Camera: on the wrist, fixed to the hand. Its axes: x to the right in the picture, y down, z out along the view.
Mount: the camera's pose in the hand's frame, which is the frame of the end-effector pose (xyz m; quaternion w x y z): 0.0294 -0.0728 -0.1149 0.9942 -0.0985 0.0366 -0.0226
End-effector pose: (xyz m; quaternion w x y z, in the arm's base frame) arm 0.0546 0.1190 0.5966 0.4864 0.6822 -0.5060 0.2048
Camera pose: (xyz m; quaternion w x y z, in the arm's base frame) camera 0.1557 0.2057 0.6370 0.5739 0.6343 -0.4900 0.1678
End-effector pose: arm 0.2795 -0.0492 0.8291 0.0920 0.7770 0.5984 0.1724
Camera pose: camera 0.1773 -0.0088 0.9144 0.1500 0.7436 0.5989 0.2567
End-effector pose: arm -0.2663 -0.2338 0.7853 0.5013 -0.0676 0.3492 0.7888
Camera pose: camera -0.2476 -0.2646 0.6509 0.4968 -0.1533 0.2863 0.8048
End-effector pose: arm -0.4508 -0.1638 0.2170 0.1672 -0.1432 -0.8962 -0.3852
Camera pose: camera -0.4837 -0.2931 0.2567 0.1762 -0.1245 -0.8502 -0.4803
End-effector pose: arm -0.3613 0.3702 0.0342 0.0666 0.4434 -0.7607 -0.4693
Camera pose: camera -0.2749 0.2612 0.0319 0.1271 0.4687 -0.6976 -0.5268
